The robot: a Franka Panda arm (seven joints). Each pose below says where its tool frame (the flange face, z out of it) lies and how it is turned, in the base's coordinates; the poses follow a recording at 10 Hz.
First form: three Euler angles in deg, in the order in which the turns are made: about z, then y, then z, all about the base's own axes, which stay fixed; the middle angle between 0 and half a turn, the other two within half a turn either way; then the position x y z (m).
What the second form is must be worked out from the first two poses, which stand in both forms.
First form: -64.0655 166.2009 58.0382 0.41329 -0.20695 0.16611
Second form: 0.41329 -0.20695 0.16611 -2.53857 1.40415 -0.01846
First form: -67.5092 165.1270 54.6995 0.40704 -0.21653 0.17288
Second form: 0.40704 -0.21653 0.17288 -2.52436 1.39327 -0.04198
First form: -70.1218 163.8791 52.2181 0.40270 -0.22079 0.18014
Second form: 0.40270 -0.22079 0.18014 -2.50813 1.38057 -0.06309
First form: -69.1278 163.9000 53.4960 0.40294 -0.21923 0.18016
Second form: 0.40294 -0.21923 0.18016 -2.51129 1.37421 -0.05506
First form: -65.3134 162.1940 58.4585 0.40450 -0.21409 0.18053
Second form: 0.40450 -0.21409 0.18053 -2.49720 1.33417 -0.02652
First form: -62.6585 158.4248 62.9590 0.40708 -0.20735 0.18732
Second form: 0.40708 -0.20735 0.18732 -2.45946 1.26352 0.00138
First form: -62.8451 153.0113 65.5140 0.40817 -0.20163 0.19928
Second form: 0.40817 -0.20163 0.19928 -2.40401 1.16320 0.01493
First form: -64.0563 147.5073 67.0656 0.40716 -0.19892 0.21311
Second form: 0.40716 -0.19892 0.21311 -2.34393 1.06518 0.01970
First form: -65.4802 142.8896 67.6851 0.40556 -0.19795 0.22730
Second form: 0.40556 -0.19795 0.22730 -2.28855 0.99117 0.01611
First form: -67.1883 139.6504 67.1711 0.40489 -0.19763 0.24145
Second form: 0.40489 -0.19763 0.24145 -2.24658 0.94531 -0.00013
